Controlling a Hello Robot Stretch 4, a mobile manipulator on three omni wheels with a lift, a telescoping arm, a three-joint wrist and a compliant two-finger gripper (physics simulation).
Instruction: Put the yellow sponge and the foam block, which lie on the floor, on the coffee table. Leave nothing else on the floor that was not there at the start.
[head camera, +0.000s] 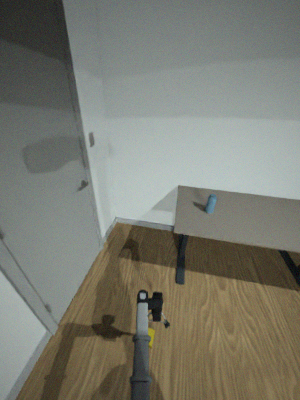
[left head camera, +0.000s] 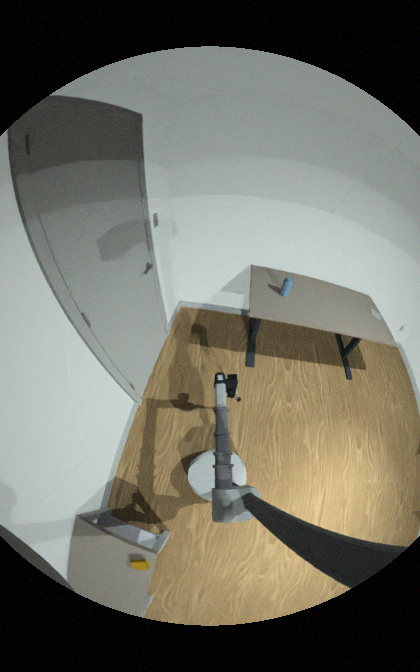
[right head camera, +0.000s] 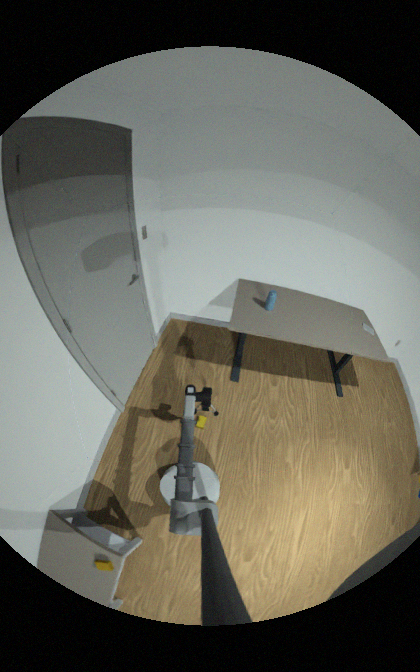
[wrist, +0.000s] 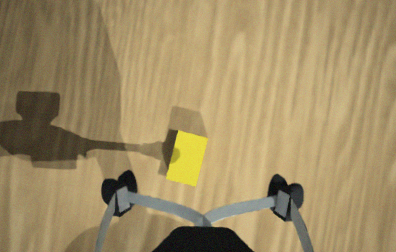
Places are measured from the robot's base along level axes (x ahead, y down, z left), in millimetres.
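Where they show: gripper, fingertip midpoint: (head camera: 155, 324) (left head camera: 227, 399) (right head camera: 204, 413) (wrist: 202, 187).
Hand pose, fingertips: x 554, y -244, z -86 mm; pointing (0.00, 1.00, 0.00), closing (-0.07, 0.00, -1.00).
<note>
Each offset is from my fingertips to the centre of the thing. Level surfaces: height alone.
A bright yellow block {dx +7, dy +250, dz +29 mm} (head camera: 151, 337) (right head camera: 201, 422) (wrist: 187, 158) lies flat on the wood floor; I cannot tell whether it is the sponge or the foam block. The arm hides it in the left head view. My gripper (head camera: 158, 320) (right head camera: 205, 412) (wrist: 202, 187) is open and empty above the floor. In the wrist view the block lies beyond the fingertips, between their lines and slightly left of centre. Another darker yellow block {dx -1198, dy -200, dz +534 mm} (left head camera: 140, 564) (right head camera: 104, 565) lies on a low table {dy -178 mm} (left head camera: 95, 550) (right head camera: 70, 550) at the lower left, which looks like the coffee table.
A larger table (head camera: 240, 220) (left head camera: 305, 305) (right head camera: 300, 320) with dark legs and a blue bottle {dx +689, dy -530, dz -478 mm} (head camera: 211, 204) (left head camera: 286, 287) (right head camera: 270, 300) stands against the back wall. A white round object (left head camera: 200, 475) (right head camera: 207, 482) is under my arm. A blue and yellow thing (right head camera: 419, 487) shows at the right edge.
</note>
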